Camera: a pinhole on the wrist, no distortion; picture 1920 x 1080 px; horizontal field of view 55.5 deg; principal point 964.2 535.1 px. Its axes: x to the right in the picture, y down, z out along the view. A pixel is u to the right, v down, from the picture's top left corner.
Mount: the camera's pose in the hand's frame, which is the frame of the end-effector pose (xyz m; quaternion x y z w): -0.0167 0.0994 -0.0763 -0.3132 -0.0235 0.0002 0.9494
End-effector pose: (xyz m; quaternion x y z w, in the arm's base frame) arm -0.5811 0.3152 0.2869 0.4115 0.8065 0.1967 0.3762
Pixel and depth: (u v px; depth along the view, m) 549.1 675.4 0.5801
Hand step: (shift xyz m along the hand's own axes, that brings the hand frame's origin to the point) -0.1738 0.4782 0.3570
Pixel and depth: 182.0 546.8 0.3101
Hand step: -0.1633 0.2834 0.1655
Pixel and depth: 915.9 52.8 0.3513
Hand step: -0.0430 0.2335 0.2605
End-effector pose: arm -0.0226 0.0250 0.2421 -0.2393 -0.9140 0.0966 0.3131
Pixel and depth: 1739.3 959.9 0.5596
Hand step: 0.1976 0.5405 0.3060
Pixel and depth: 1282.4 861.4 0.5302
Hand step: 0.0533 0.4923 0.2970
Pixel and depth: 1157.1 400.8 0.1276
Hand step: -0.0091 0.1679 0.0323
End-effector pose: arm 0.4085 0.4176 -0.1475 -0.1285 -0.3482 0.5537 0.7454
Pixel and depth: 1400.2 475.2 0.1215
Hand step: 0.0068 0.1689 0.0249
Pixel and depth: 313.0 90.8 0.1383
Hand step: -0.0727 0.1538 0.0525
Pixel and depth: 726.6 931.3 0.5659
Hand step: -0.1139 0.5336 0.3016
